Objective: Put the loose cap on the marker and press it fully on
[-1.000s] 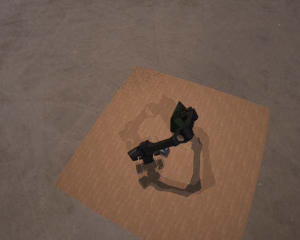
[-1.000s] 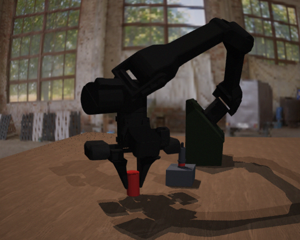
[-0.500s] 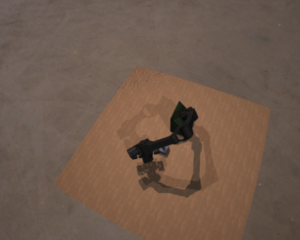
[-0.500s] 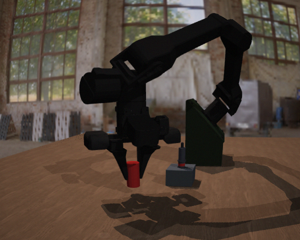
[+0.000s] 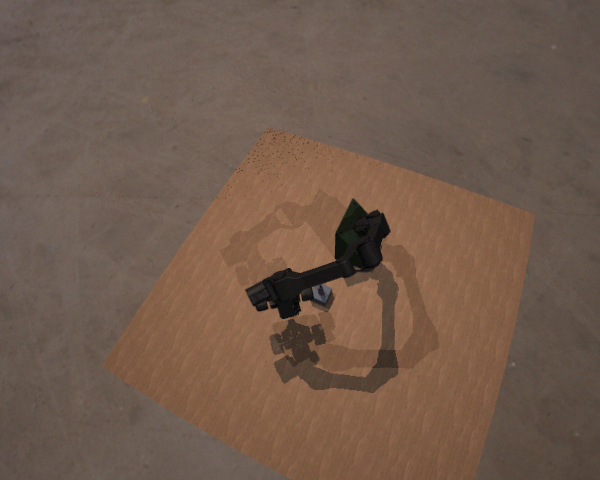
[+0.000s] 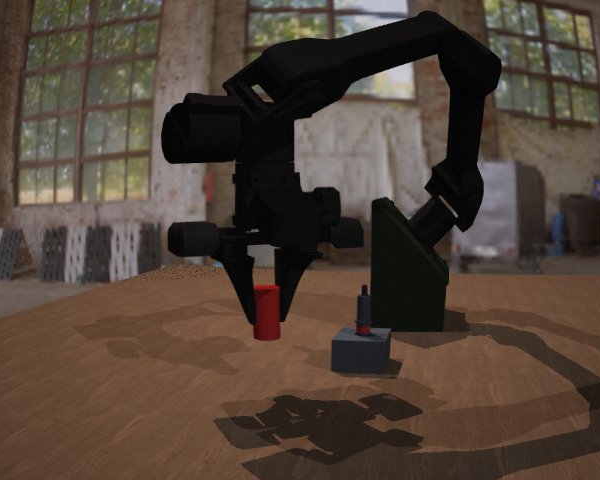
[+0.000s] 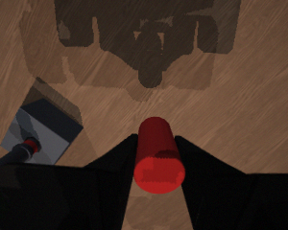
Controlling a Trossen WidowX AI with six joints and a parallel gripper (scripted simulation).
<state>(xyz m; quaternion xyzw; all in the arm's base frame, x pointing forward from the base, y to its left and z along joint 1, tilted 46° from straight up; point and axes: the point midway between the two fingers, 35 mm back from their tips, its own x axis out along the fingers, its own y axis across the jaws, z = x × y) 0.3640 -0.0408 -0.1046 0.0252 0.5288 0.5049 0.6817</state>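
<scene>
Right now my gripper tip is 110 mm past the grey holder block, 70 mm to the right of it and 60 mm above it. From my gripper tip the other things lie so: red cap: 10 mm above.
</scene>
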